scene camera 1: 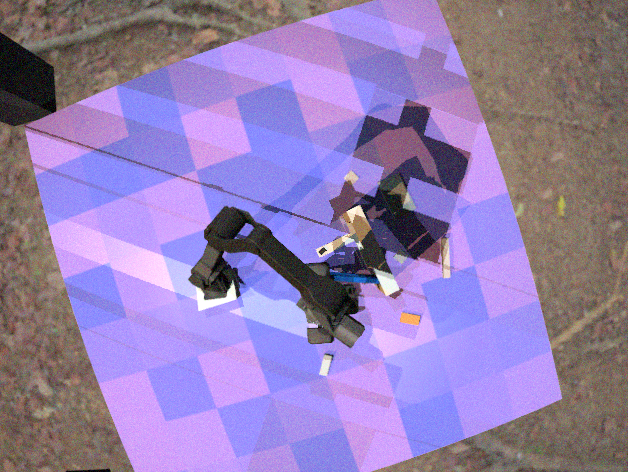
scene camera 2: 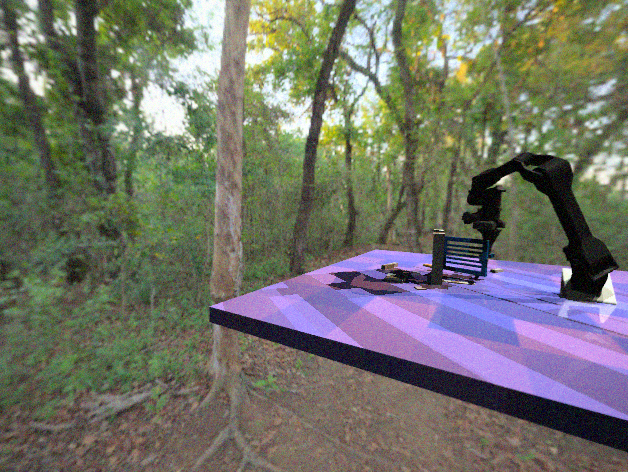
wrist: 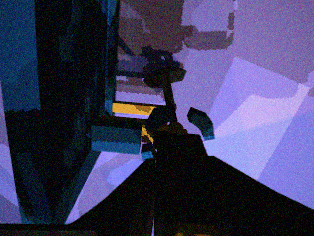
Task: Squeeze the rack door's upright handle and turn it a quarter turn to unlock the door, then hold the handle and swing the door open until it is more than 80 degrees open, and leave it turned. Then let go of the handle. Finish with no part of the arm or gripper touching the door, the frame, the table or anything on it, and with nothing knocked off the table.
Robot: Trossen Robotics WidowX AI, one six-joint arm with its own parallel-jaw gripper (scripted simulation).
The gripper shows in scene camera 1 [318, 298], in scene camera 2 [488, 248] and in the wrist view [180, 165].
